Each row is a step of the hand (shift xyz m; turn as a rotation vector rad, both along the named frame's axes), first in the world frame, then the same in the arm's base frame.
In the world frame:
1: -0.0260 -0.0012 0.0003 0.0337 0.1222 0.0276
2: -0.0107 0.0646 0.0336 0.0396 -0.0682 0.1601
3: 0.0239 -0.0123 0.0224 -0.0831 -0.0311 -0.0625
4: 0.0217 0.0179 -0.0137 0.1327 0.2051 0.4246
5: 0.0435 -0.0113 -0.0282 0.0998 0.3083 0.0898
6: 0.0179 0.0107 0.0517 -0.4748 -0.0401 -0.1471
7: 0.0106 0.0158 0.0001 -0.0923 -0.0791 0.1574
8: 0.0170 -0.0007 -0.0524 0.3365 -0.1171 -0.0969
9: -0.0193 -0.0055 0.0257 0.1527 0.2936 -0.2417
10: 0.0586 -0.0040 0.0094 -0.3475 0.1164 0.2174
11: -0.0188 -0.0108 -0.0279 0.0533 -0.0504 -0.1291
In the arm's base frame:
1: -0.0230 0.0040 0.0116 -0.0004 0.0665 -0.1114
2: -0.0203 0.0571 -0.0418 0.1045 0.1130 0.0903
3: 0.0320 0.0118 0.0076 -0.0834 -0.0553 0.0420
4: 0.0098 -0.0091 -0.0283 0.1792 0.4433 -0.1063
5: 0.0345 -0.0370 -0.0160 0.0182 0.1838 -0.2810
6: 0.0279 0.0482 -0.0013 -0.4584 -0.0725 0.1825
7: 0.0046 0.0044 -0.0179 -0.0117 0.1277 0.1520
8: 0.0001 -0.0507 -0.0216 0.3120 -0.1873 -0.0623
9: -0.0081 0.0244 0.0201 -0.0269 -0.1319 -0.3871
10: 0.0568 -0.0024 -0.0173 -0.2863 0.2984 0.1028
11: -0.0217 -0.0265 0.0087 0.0261 -0.1453 -0.0157

